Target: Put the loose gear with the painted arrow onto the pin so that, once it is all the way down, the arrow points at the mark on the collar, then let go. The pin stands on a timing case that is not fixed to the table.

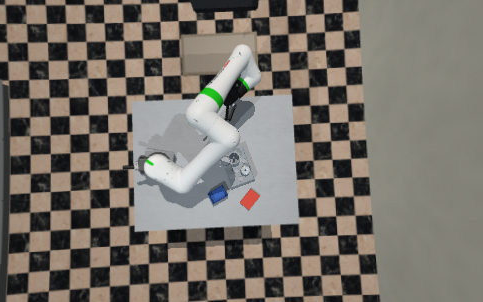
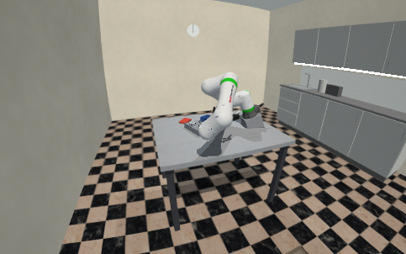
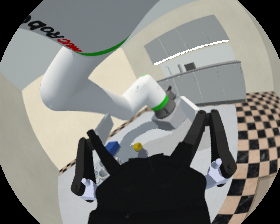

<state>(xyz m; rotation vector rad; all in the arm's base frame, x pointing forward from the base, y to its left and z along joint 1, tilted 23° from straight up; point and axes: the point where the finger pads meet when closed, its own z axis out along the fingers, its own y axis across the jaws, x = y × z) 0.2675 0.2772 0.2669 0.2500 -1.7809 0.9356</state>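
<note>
Right now my hand is 32 cm to the left of the grey gear, 21 cm above it and 20 cm short of it. Also, from my hand: blue block 48 cm to the right, 25 cm below, 1 cm ahead; then red block 52 cm to the right, 25 cm below, 23 cm ahead; then small yellow piece 31 cm to the right, 25 cm below, 10 cm behind.
</note>
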